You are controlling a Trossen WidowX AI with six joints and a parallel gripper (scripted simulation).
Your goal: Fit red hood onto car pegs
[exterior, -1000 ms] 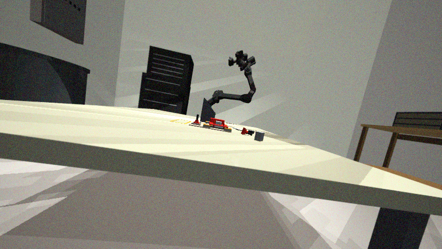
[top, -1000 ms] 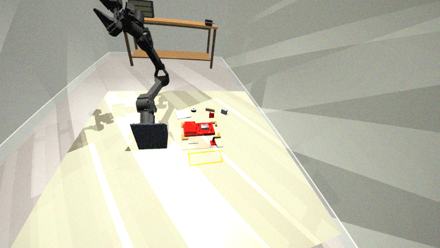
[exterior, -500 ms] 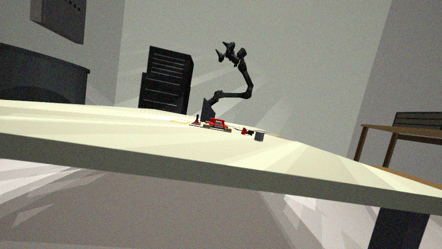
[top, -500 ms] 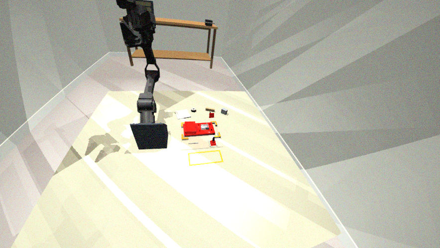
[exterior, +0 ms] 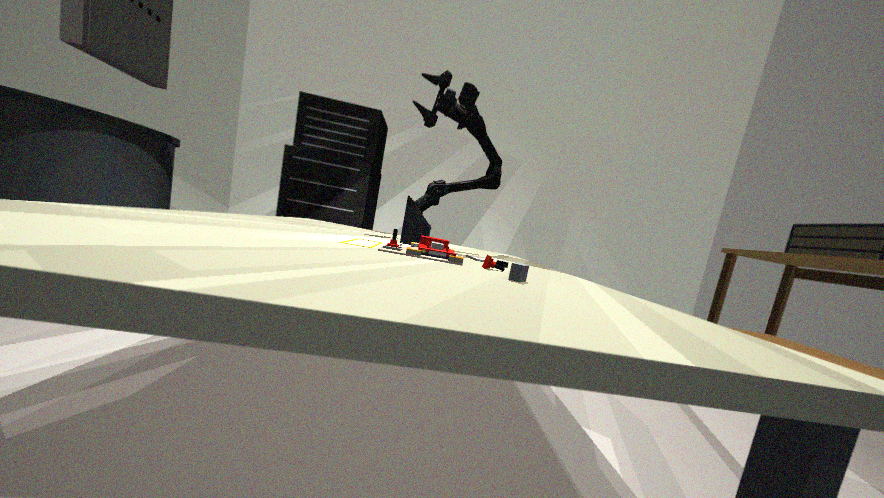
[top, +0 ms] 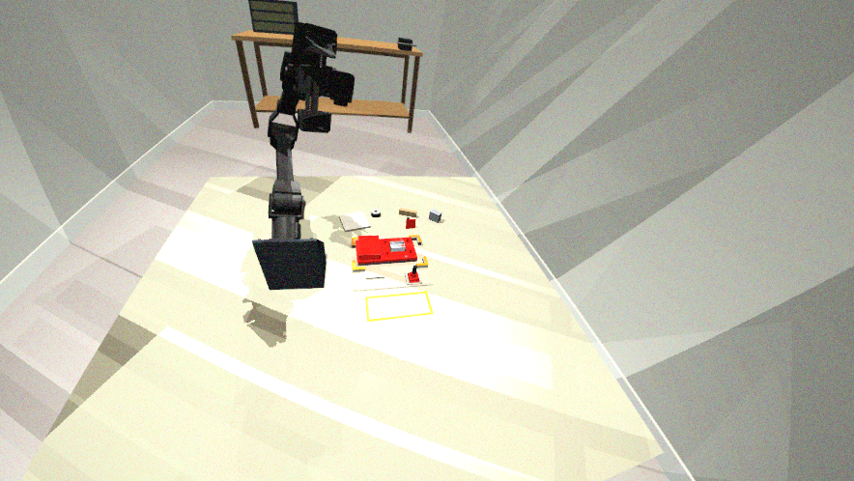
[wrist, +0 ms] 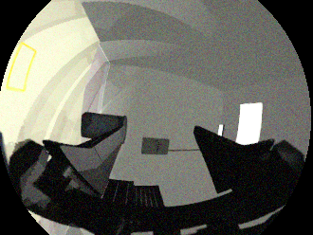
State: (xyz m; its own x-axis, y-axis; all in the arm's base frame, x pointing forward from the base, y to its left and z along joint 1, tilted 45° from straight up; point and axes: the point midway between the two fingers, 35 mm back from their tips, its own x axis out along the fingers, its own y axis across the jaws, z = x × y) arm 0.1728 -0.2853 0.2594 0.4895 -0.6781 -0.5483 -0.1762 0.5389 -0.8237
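The hood is 6 cm ahead of my gripper tip, 16 cm to the left of it and 52 cm below it.
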